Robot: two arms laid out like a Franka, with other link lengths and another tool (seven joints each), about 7 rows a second.
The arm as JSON. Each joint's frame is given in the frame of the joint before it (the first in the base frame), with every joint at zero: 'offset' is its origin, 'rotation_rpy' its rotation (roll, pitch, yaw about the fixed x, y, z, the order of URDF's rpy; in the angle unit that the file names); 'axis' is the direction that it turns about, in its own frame. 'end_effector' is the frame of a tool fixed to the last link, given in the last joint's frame.
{
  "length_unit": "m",
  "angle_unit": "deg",
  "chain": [
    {
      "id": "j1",
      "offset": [
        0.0,
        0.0,
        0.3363
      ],
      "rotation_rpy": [
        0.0,
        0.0,
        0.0
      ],
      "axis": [
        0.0,
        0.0,
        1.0
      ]
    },
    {
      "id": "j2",
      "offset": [
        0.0,
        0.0,
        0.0
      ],
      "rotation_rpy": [
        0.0,
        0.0,
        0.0
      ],
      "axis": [
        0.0,
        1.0,
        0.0
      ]
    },
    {
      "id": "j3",
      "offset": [
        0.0,
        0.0,
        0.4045
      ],
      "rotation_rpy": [
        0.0,
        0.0,
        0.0
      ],
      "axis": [
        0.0,
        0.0,
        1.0
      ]
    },
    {
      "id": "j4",
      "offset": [
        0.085,
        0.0,
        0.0
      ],
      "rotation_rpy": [
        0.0,
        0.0,
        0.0
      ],
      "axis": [
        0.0,
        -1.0,
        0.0
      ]
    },
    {
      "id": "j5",
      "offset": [
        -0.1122,
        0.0,
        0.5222
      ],
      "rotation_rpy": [
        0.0,
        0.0,
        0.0
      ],
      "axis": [
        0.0,
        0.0,
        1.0
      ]
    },
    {
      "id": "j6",
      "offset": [
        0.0,
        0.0,
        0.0
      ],
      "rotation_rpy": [
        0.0,
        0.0,
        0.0
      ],
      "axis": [
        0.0,
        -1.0,
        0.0
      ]
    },
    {
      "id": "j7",
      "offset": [
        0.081,
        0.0,
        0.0
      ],
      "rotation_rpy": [
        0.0,
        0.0,
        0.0
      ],
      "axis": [
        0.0,
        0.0,
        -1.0
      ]
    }
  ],
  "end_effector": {
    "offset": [
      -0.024,
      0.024,
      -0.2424
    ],
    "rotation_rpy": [
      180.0,
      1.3,
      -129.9
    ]
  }
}
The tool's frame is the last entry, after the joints.
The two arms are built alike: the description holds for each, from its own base.
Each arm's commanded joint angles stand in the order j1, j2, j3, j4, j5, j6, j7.
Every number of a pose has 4 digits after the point.
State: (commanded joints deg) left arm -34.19 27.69 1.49 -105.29 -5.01 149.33 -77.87; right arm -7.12 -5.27 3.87 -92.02 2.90 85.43 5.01
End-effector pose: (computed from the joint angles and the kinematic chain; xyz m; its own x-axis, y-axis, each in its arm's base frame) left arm 0.6944 -0.4763 0.1645 0.1365 -0.9720 0.1914 -0.9666 -0.1729 -0.1889; right arm 0.6173 0.0052 0.6461 -0.7434 -0.6678 -0.0377 -0.6689 0.7419 0.0477
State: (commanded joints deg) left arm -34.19 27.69 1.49 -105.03 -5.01 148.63 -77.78; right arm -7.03 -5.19 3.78 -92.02 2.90 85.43 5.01
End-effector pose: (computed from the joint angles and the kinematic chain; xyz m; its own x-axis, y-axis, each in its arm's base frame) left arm 0.6939 -0.4762 0.1656 0.1356 -0.9730 0.1868 -0.9682 -0.1701 -0.1833; right arm 0.6178 0.0051 0.6452 -0.7434 -0.6678 -0.0369 -0.6688 0.7418 0.0488
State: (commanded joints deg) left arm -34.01 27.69 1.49 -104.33 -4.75 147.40 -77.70; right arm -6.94 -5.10 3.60 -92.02 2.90 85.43 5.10
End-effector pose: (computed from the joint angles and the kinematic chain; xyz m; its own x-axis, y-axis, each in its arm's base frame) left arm 0.6963 -0.4747 0.1701 0.1343 -0.9746 0.1790 -0.9698 -0.1664 -0.1783; right arm 0.6183 0.0040 0.6443 -0.7456 -0.6655 -0.0360 -0.6664 0.7439 0.0502
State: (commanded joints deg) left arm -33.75 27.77 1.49 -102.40 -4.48 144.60 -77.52; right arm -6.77 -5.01 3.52 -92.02 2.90 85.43 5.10
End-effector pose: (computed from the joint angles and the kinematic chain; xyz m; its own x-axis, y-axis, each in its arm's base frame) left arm 0.7023 -0.4747 0.1829 0.1323 -0.9770 0.1672 -0.9727 -0.1603 -0.1675; right arm 0.6188 0.0049 0.6433 -0.7446 -0.6666 -0.0350 -0.6675 0.7428 0.0515
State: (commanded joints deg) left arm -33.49 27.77 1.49 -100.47 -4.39 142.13 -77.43; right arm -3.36 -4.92 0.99 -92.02 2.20 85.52 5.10
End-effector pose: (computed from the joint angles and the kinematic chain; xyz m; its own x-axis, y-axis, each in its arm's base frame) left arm 0.7092 -0.4753 0.1979 0.1331 -0.9778 0.1617 -0.9741 -0.1592 -0.1603; right arm 0.6193 0.0103 0.6423 -0.7346 -0.6779 -0.0293 -0.6784 0.7333 0.0455
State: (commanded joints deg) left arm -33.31 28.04 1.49 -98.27 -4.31 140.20 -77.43; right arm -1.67 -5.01 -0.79 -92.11 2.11 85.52 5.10
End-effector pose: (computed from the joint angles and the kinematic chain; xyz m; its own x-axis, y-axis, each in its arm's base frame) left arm 0.7180 -0.4784 0.2130 0.1334 -0.9777 0.1620 -0.9741 -0.1594 -0.1602; right arm 0.6186 0.0082 0.6424 -0.7356 -0.6767 -0.0300 -0.6773 0.7342 0.0463
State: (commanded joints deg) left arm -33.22 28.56 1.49 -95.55 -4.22 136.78 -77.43; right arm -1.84 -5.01 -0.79 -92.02 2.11 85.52 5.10
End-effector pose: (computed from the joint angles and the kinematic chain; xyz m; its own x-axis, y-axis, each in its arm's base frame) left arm 0.7234 -0.4814 0.2272 0.1335 -0.9797 0.1494 -0.9774 -0.1551 -0.1437; right arm 0.6188 0.0064 0.6433 -0.7376 -0.6745 -0.0312 -0.6752 0.7363 0.0452
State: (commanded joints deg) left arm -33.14 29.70 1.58 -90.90 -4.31 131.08 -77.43; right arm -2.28 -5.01 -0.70 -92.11 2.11 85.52 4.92
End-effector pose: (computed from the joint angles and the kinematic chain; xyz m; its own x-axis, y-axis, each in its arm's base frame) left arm 0.7311 -0.4858 0.2488 0.1359 -0.9823 0.1285 -0.9822 -0.1506 -0.1125; right arm 0.6186 0.0026 0.6424 -0.7397 -0.6723 -0.0301 -0.6729 0.7383 0.0462
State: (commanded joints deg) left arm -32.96 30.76 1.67 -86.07 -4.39 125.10 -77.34; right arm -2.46 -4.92 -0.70 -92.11 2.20 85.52 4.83
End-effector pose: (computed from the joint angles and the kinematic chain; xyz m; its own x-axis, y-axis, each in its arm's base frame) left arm 0.7379 -0.4879 0.2739 0.1370 -0.9848 0.1070 -0.9860 -0.1460 -0.0812; right arm 0.6190 0.0010 0.6415 -0.7407 -0.6712 -0.0302 -0.6718 0.7392 0.0484
